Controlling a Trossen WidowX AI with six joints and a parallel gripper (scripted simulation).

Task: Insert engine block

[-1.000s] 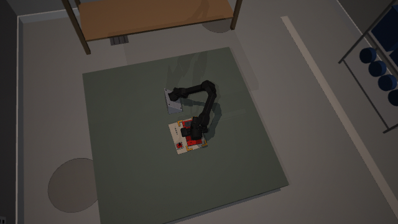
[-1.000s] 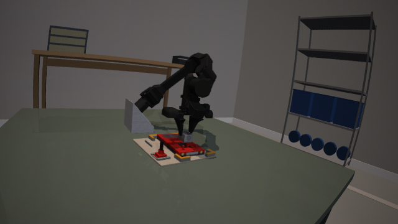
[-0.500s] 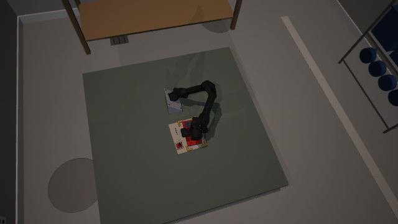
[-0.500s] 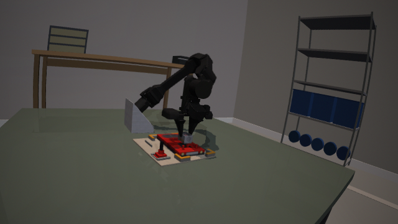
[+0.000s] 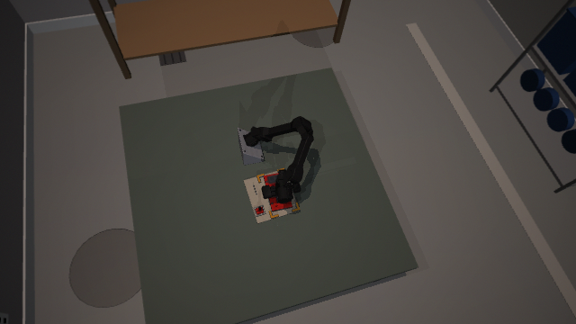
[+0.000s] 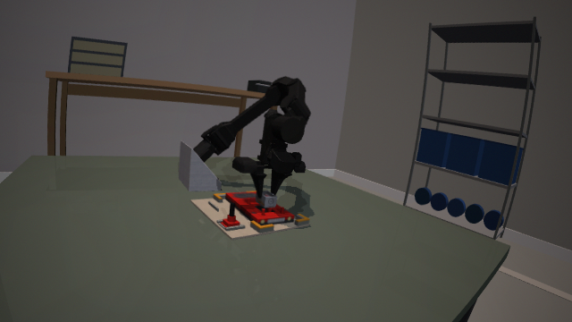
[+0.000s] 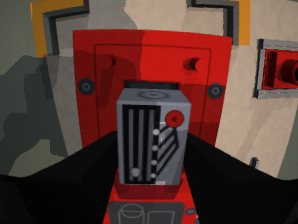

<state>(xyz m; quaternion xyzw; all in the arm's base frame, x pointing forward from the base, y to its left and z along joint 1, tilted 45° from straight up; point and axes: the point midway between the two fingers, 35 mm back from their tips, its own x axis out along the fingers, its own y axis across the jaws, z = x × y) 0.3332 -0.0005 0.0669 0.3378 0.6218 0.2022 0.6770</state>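
Now: the small post 12 cm to the right of my gripper tip, 2 cm below it and 2 cm ahead of it. The rest, counted from my gripper tip: grey engine block: 1 cm below.
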